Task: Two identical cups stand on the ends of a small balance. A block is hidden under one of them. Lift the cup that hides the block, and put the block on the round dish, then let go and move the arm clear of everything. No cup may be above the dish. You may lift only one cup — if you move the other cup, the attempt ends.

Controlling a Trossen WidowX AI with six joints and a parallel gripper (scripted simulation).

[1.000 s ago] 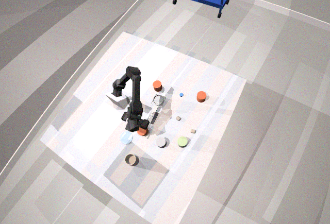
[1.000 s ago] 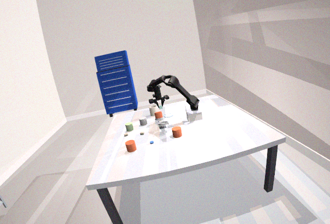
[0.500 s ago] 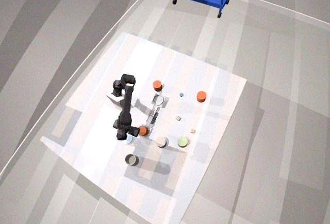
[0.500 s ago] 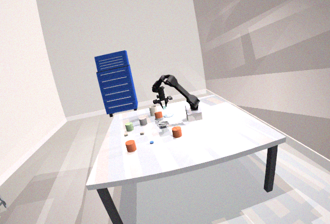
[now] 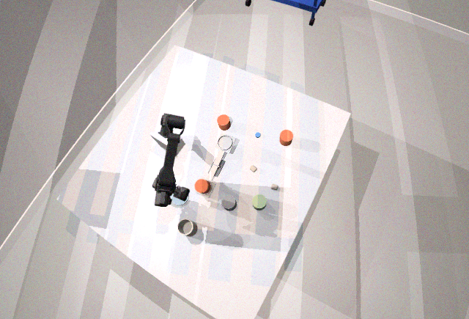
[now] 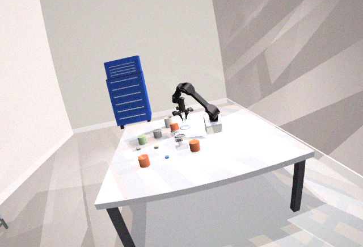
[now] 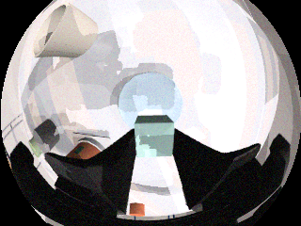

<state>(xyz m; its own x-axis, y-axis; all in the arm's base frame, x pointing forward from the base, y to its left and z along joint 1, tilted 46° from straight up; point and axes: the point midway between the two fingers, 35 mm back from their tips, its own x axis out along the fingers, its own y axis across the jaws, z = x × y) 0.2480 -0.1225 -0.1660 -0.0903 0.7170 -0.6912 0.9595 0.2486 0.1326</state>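
The round pale blue dish is 7 cm below my gripper tip. The rest, counted from my gripper tip: pale teal block (right at my gripper tip); then tan cup (16 cm ahead, 10 cm to the right, 3 cm below); then orange cup (9 cm to the left, 9 cm ahead, 1 cm below).
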